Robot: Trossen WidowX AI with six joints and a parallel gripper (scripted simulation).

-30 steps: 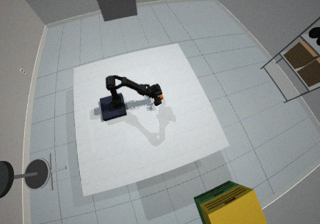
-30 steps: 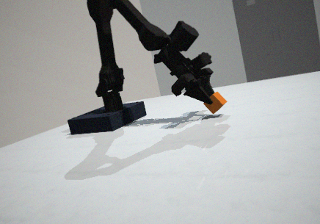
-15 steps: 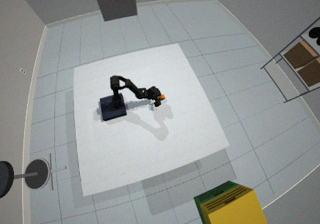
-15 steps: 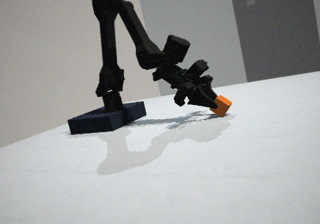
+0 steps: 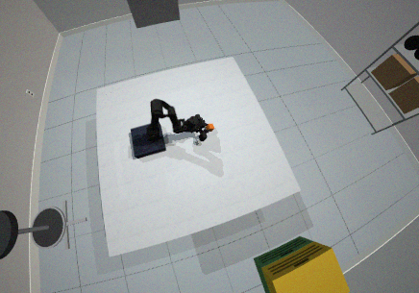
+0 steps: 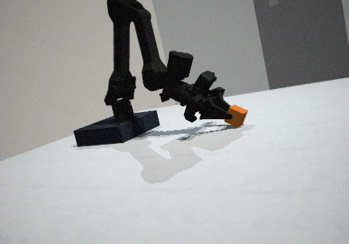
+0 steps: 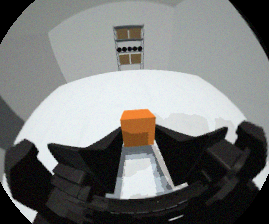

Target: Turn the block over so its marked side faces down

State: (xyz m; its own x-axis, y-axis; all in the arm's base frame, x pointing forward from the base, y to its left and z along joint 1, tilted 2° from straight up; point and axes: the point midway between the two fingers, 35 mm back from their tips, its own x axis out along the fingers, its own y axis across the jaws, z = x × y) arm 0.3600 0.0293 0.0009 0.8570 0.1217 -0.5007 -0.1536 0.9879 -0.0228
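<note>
Right now the small orange block is 10 mm below my gripper tip.
</note>
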